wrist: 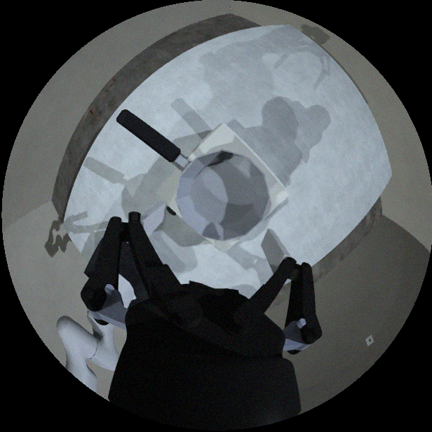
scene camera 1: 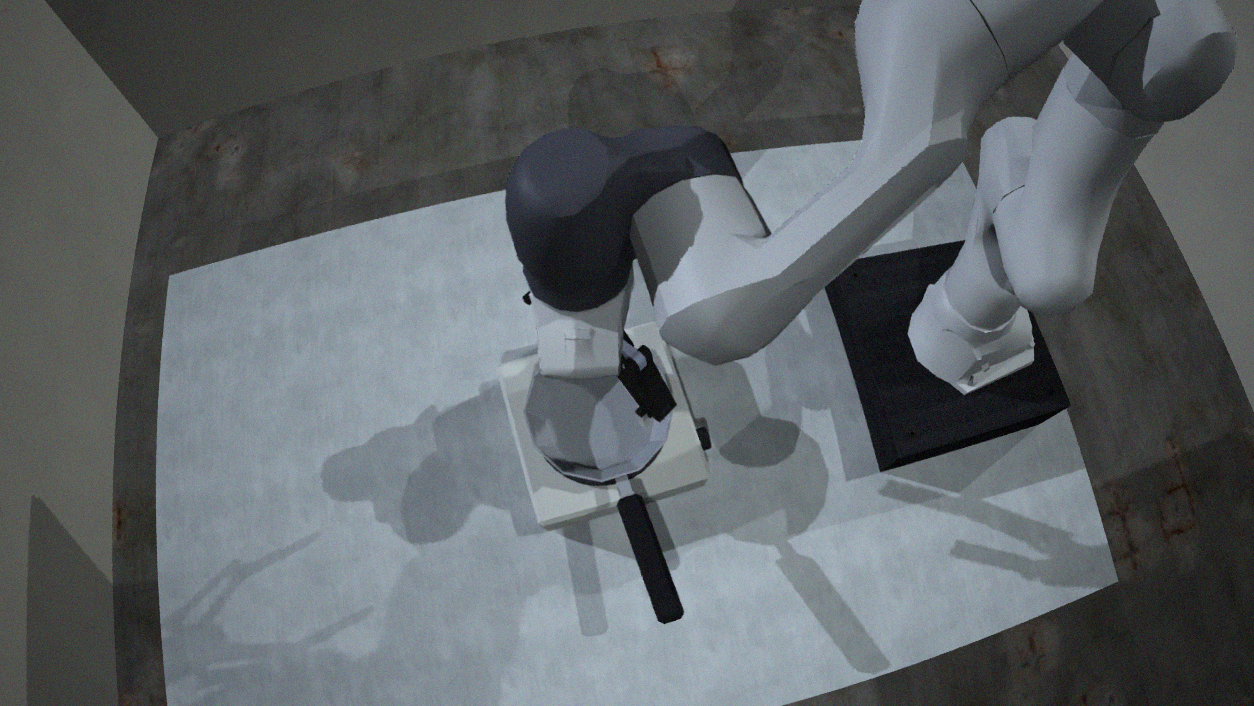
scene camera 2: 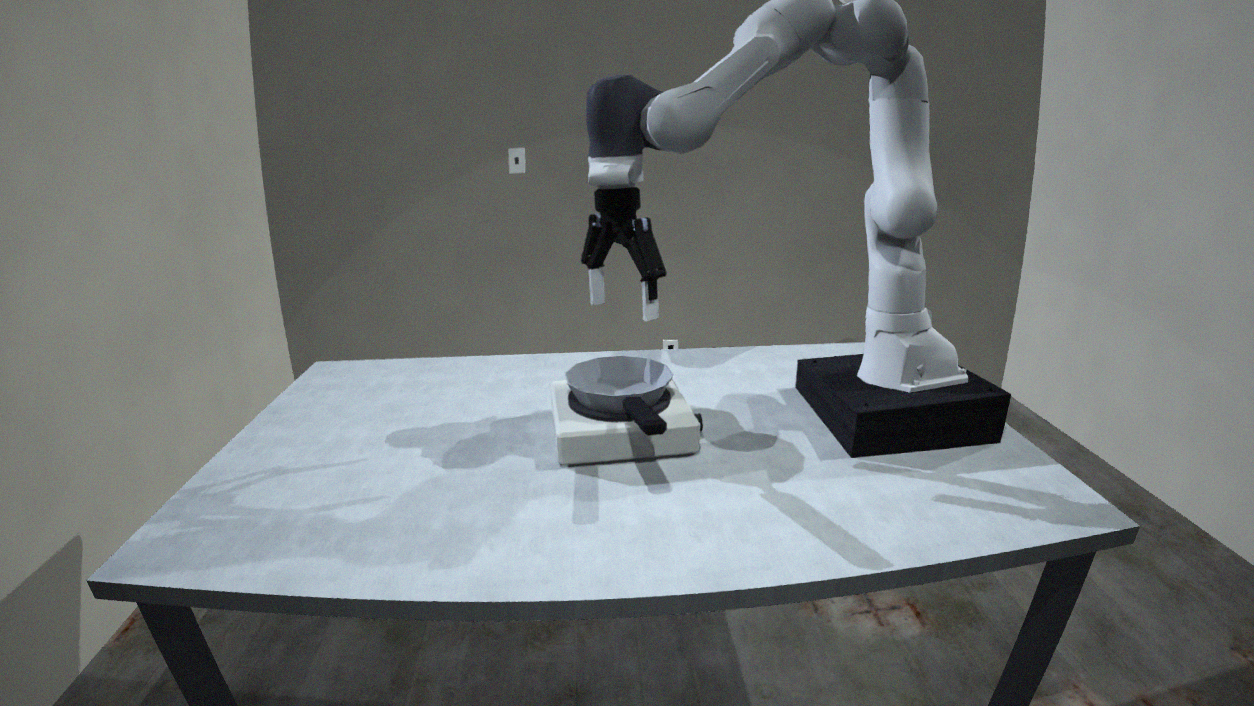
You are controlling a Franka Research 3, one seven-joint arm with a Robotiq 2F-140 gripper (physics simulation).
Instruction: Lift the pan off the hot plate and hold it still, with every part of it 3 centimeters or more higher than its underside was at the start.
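A grey faceted pan [scene camera 1: 596, 429] [scene camera 2: 618, 381] [wrist: 225, 195] sits upright on a cream hot plate [scene camera 1: 688, 464] [scene camera 2: 614, 445] [wrist: 222, 134]. Its black handle [scene camera 1: 650, 561] [scene camera 2: 645, 415] [wrist: 148, 135] sticks out past the hot plate's edge, towards the table's front in scene camera 2. My gripper [scene camera 2: 623, 295] [wrist: 215, 224] is open, with nothing between its fingers. It points down and hangs well above the pan in scene camera 2. In scene camera 1 the arm's wrist hides one finger and part of the pan's rim.
The hot plate stands on a pale table [scene camera 1: 307, 306] [scene camera 2: 307, 561] [wrist: 330, 165]. The arm's black base block [scene camera 1: 965, 429] [scene camera 2: 930, 427] is on the right of the table in both scene views. A small dark knob [scene camera 1: 702, 437] [scene camera 2: 699, 422] [wrist: 171, 210] is on the hot plate's side.
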